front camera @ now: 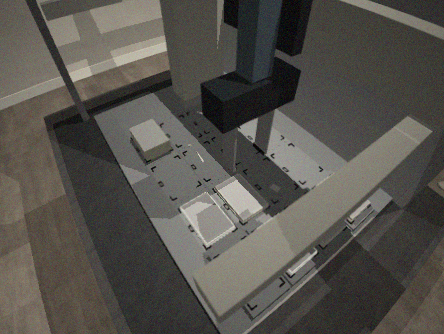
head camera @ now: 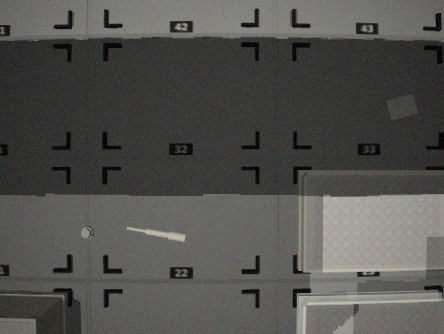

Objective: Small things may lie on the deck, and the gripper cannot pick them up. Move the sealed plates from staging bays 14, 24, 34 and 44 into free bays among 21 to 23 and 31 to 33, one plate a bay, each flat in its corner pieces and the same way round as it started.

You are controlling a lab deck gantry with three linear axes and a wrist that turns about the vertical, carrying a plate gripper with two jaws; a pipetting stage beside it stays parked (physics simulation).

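Frame: origin at the robot's base, x left, y back, z up, level; centimetres.
Seen in the pictures: gripper, between the fingertips: [front camera: 245, 157]; robot's base, origin of its link: [front camera: 131, 138].
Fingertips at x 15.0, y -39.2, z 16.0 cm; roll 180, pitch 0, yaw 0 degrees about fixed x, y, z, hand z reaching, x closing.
Observation:
Offsets run from my fingertips to a thing's top centre. "spot": to the spot under its first point.
A sealed plate @(dx +0.0, dy +0.0, dz -14.5 cm) [front camera: 242, 198] [head camera: 382, 235] lies in bay 23, lined up with the corner pieces that show. In the front view, one white-topped plate @(dx +0.0, dy -16.4, dz -13.1 cm) [front camera: 301, 262] stands in staging bay 24 and another @(dx +21.4, dy -16.4, dz -13.1 cm) [front camera: 359, 212] in bay 44, both partly hidden behind the beam. Bay 14 shows bare corner pieces. Bay 34 is too dark and covered to tell. Bays 22, 32 and 33 hold no plate in the head view. My gripper [front camera: 248, 160] is open, its two jaws hanging over the middle of the deck beyond the bay 23 plate, with no plate between them; it does not show in the head view.
A pipette tip @(spot: dx -1.0, dy +18.4, dz -15.5 cm) [front camera: 200, 155] [head camera: 156, 234] lies in bay 22, and a small round cap @(dx -1.1, dy +24.6, dz -15.6 cm) [head camera: 87, 232] between bays 21 and 22. A flat square piece @(dx +9.8, dy -3.0, dz -15.9 cm) [front camera: 275, 188] [head camera: 402, 106] lies in bay 33. Another plate @(dx -10.7, dy +0.0, dz -14.5 cm) [front camera: 207, 220] [head camera: 385, 320] borders bay 23; a box @(dx -10.7, dy +32.8, dz -11.8 cm) [front camera: 150, 139] [head camera: 17, 325] borders bay 21. A beam [front camera: 310, 220] crosses the front.

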